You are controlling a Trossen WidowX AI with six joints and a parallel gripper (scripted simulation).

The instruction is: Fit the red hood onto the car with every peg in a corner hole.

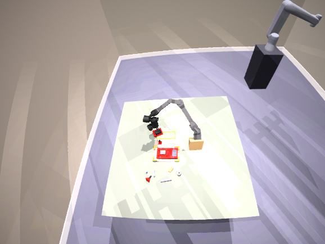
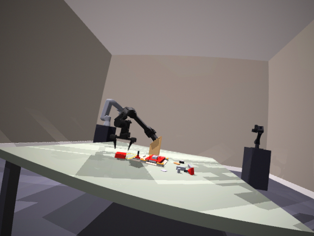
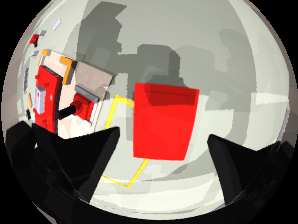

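My gripper tip is now 30 mm above the red hood.
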